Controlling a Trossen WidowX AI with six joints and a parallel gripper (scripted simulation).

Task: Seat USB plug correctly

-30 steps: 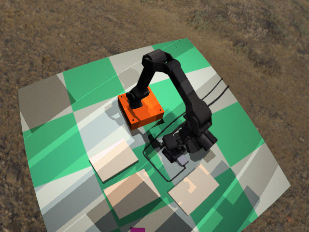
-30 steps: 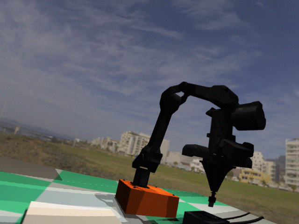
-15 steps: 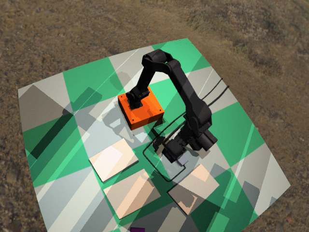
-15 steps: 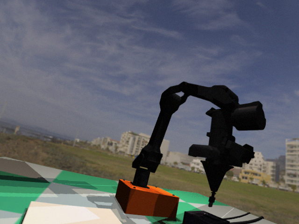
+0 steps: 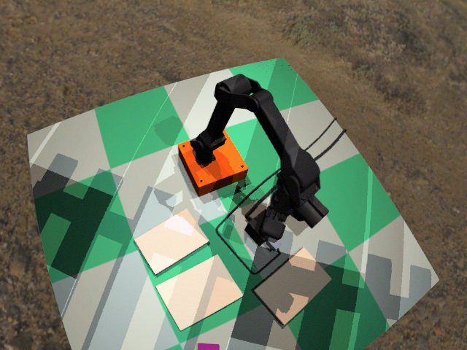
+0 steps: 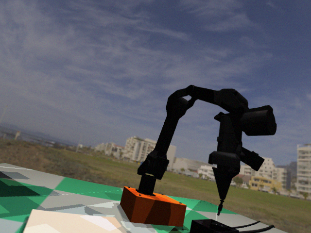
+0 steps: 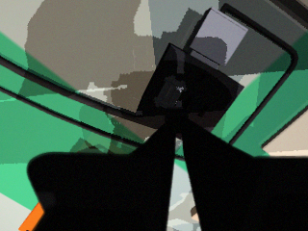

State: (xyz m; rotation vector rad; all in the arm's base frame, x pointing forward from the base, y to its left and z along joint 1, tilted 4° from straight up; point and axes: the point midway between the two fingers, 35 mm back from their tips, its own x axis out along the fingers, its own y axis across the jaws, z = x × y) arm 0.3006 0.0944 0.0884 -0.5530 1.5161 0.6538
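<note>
The USB plug lies 20 mm below my gripper tip. From my gripper tip the other things lie so: purple object: 290 mm ahead, 320 mm to the right, 130 mm below.
</note>
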